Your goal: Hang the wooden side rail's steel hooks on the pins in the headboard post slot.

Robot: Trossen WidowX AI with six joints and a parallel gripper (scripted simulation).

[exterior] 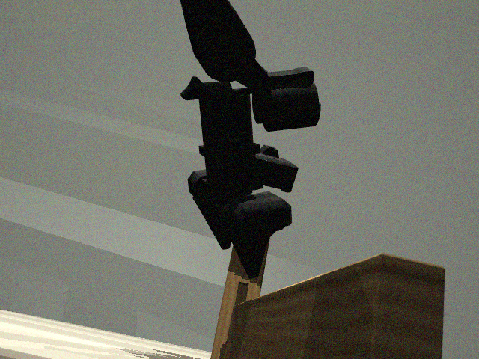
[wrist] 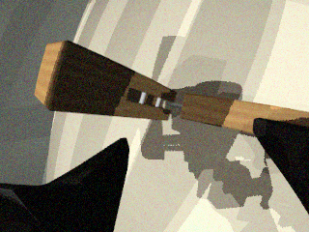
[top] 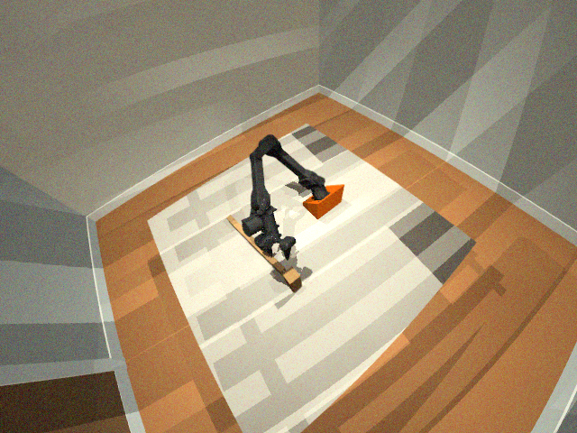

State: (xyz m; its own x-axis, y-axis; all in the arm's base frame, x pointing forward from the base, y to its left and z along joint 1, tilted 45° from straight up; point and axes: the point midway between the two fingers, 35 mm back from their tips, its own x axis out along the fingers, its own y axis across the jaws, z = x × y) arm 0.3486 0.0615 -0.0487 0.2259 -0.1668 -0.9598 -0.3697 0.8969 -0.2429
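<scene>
The headboard post is 2 cm ahead of my gripper tip, 10 cm to the left of it and 3 cm below it.
</scene>
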